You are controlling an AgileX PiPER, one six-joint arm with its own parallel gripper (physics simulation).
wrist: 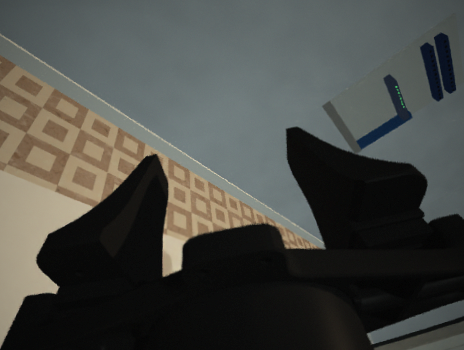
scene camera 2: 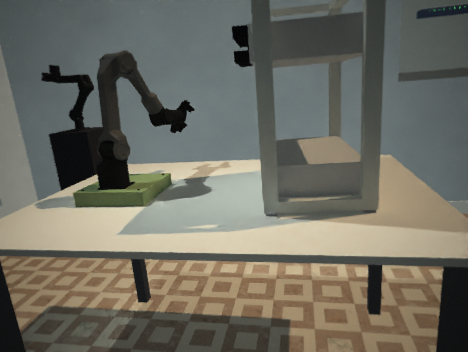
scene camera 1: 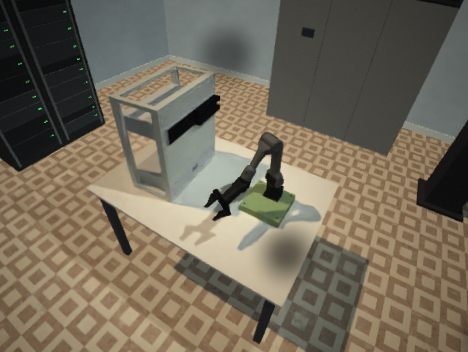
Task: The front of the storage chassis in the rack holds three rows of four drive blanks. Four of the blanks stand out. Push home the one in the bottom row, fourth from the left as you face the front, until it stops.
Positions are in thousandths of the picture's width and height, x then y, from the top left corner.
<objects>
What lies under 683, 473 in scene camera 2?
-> A pale rack.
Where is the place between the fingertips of my gripper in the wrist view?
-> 484, 447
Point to a pale rack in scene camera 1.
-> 388, 339
</objects>
